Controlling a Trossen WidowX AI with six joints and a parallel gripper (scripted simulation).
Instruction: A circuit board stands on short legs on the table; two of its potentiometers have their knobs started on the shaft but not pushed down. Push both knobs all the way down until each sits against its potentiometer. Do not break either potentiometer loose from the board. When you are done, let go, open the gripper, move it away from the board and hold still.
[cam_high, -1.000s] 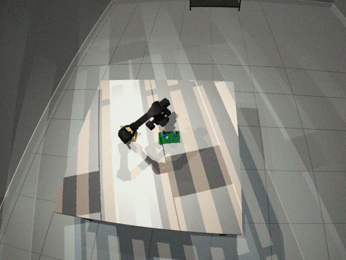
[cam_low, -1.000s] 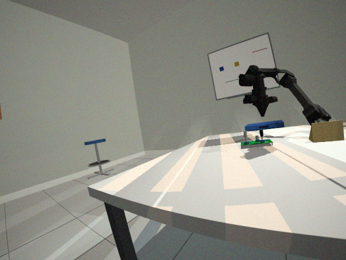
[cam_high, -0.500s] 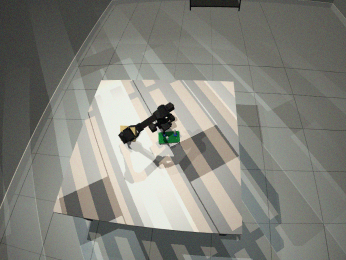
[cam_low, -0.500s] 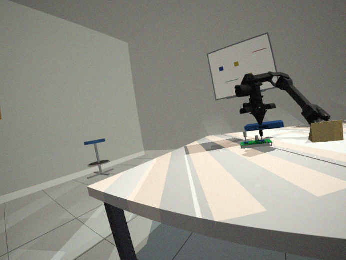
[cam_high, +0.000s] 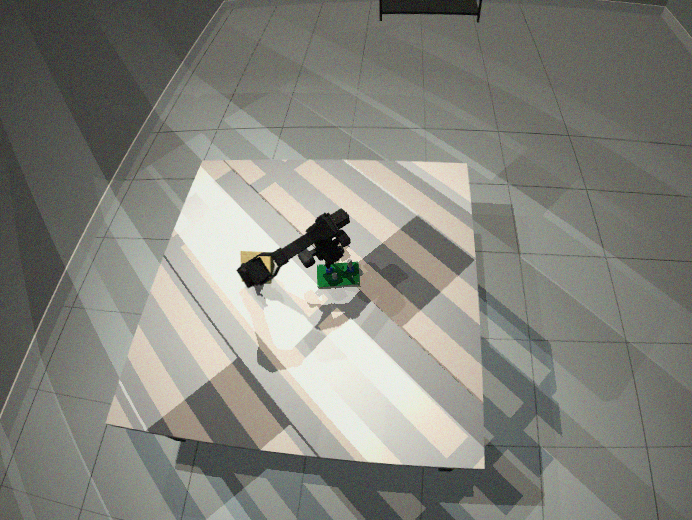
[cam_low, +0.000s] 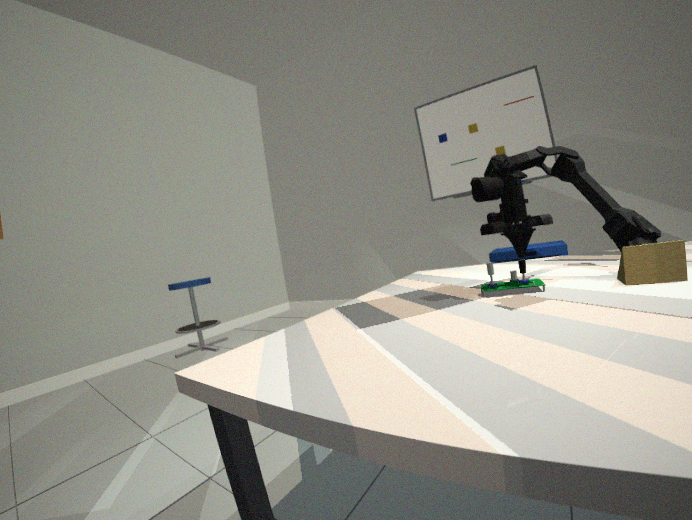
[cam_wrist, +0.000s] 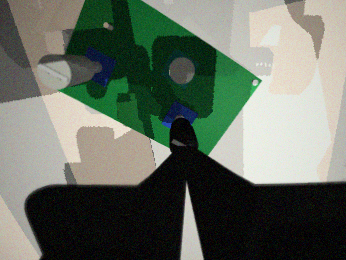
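Right now the black knob is 20 mm below my gripper tip. From my gripper tip the other things lie so: grey knob 80 mm ahead, 20 mm below.
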